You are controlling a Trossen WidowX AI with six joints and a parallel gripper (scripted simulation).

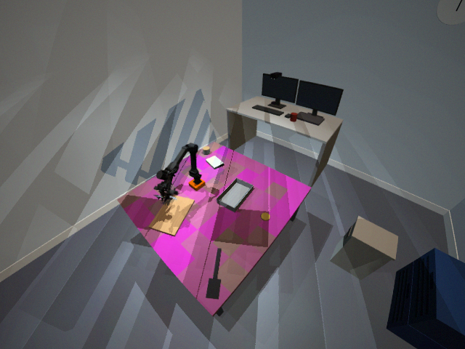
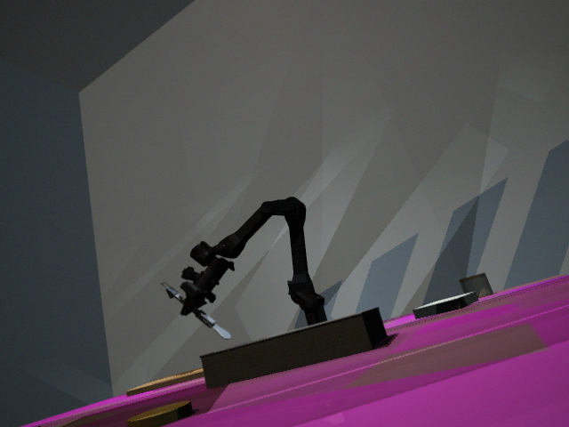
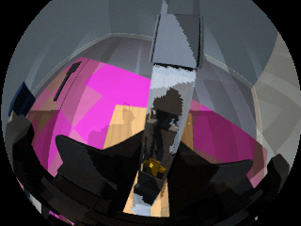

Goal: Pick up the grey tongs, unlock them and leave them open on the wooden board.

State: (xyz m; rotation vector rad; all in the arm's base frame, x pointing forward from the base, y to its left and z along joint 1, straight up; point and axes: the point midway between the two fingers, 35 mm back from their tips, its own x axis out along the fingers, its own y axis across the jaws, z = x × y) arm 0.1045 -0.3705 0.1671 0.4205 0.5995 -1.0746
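Now: the wooden board 1 cm behind my gripper tip, 3 cm to the left of it and 18 cm below it. The rest, counted from my gripper tip: yellow disc: 57 cm ahead, 52 cm to the left, 18 cm below; white pad: 24 cm behind, 73 cm to the left, 17 cm below; black spatula-like tool: 60 cm ahead, 6 cm to the right, 18 cm below.
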